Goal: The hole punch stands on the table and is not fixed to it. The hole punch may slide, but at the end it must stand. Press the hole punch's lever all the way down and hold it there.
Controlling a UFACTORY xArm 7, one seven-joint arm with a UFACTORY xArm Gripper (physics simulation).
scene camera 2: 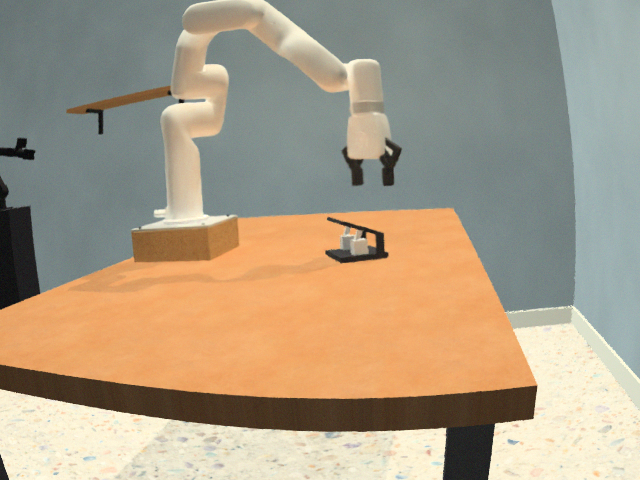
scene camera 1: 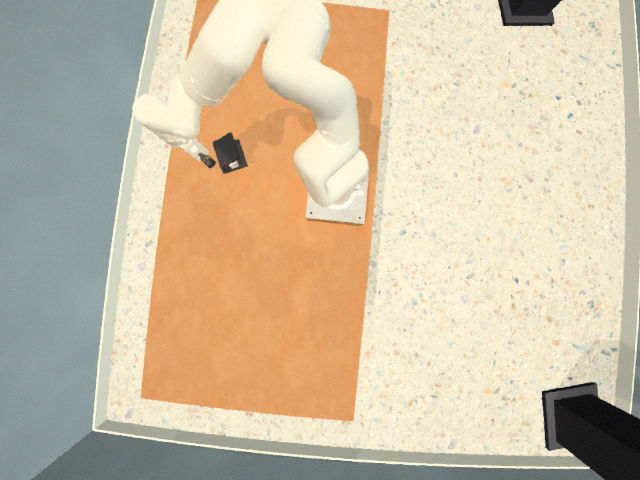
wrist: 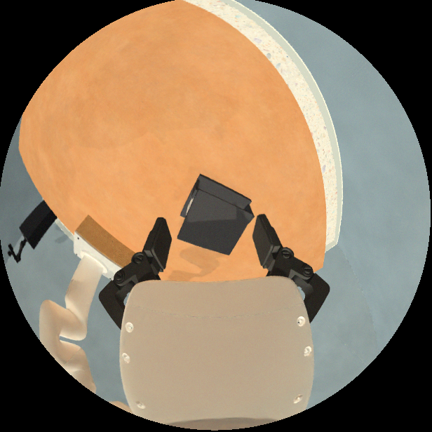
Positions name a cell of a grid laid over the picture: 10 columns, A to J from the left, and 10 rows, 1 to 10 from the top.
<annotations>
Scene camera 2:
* my gripper: F4
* black hole punch: F6
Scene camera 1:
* black hole punch: D4
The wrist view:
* my gripper: E6
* black hole punch: E5
</annotations>
